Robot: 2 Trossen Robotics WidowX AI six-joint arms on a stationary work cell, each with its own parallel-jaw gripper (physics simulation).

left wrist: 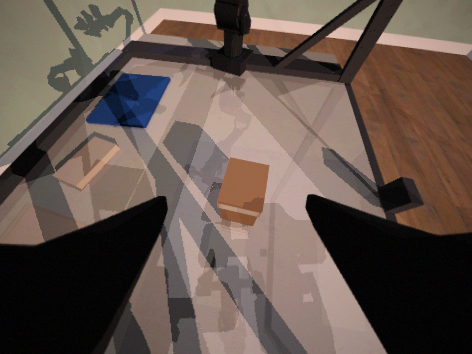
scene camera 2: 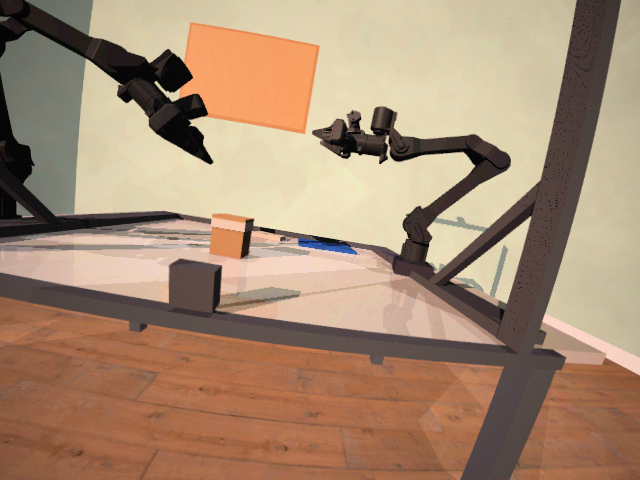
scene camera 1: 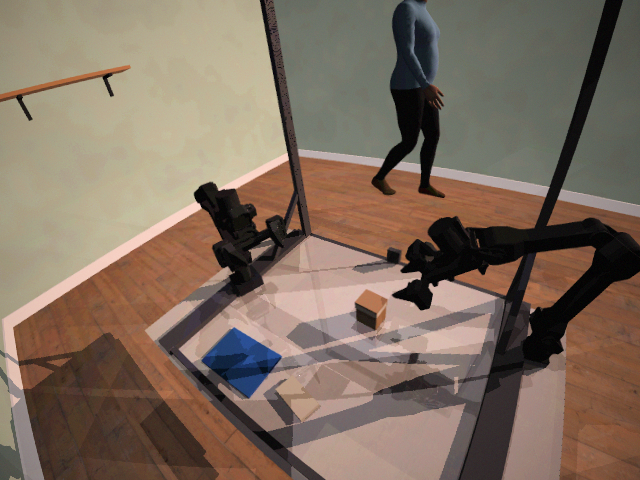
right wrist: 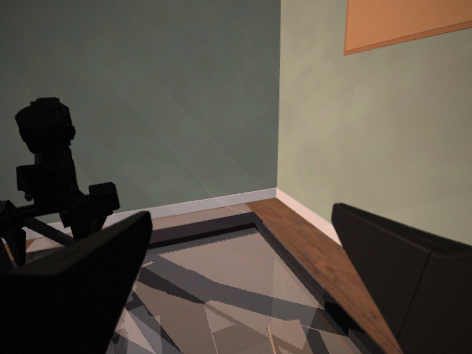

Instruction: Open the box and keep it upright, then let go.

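Where they show: left gripper, fingertip midpoint: point(left wrist: 238, 201) point(scene camera 2: 207, 160) point(scene camera 1: 397, 283); right gripper, fingertip midpoint: point(scene camera 2: 316, 137) point(scene camera 1: 266, 255) point(right wrist: 242, 216); left arm's base at its link origin: point(scene camera 1: 535, 351); right arm's base at its link origin: point(left wrist: 233, 52) point(scene camera 2: 412, 261) point(scene camera 1: 244, 276).
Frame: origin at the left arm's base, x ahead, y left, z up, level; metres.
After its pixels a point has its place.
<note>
A small brown box point(scene camera 1: 369, 311) {x 0.476, y 0.050, z 0.061 m} point(scene camera 2: 231, 237) point(left wrist: 244, 184) {x 0.477, y 0.017, z 0.070 m} stands upright on the table, its flat lid down, with a pale band around its upper part. My left gripper point(scene camera 1: 398, 283) {x 0.405, y 0.034, z 0.185 m} point(scene camera 2: 208, 153) {x 0.405, y 0.034, z 0.185 m} point(left wrist: 238, 201) {x 0.405, y 0.034, z 0.185 m} is open and empty. It hangs above the table, higher than the box and to the right of it in scene camera 1. In the left wrist view the box shows beyond and between the fingers, not touched by them. My right gripper point(scene camera 2: 317, 138) {x 0.669, y 0.186, z 0.333 m} point(right wrist: 242, 216) {x 0.669, y 0.186, z 0.333 m} is open and empty, held high near its own side of the table, well away from the box.
A blue flat panel point(scene camera 1: 235, 351) {x 0.822, y 0.290, z -0.012 m} point(scene camera 2: 330, 248) {x 0.791, y 0.230, z -0.012 m} point(left wrist: 131, 102) {x 0.767, y 0.298, z -0.012 m} and a thin beige slab point(scene camera 1: 297, 397) {x 0.572, y 0.335, z -0.005 m} point(left wrist: 90, 162) {x 0.568, y 0.321, z -0.005 m} point(right wrist: 286, 334) {x 0.549, y 0.342, z -0.005 m} lie on the table. A dark cube point(scene camera 1: 393, 255) {x 0.482, y -0.265, z 0.020 m} point(scene camera 2: 194, 286) {x 0.484, y -0.289, z 0.015 m} point(left wrist: 399, 195) {x 0.478, y -0.265, z 0.023 m} sits at the table's edge. Dark frame posts point(scene camera 1: 289, 118) {x 0.894, y -0.342, z 0.510 m} point(scene camera 2: 560, 170) {x 0.894, y -0.343, z 0.223 m} rise at the corners.
</note>
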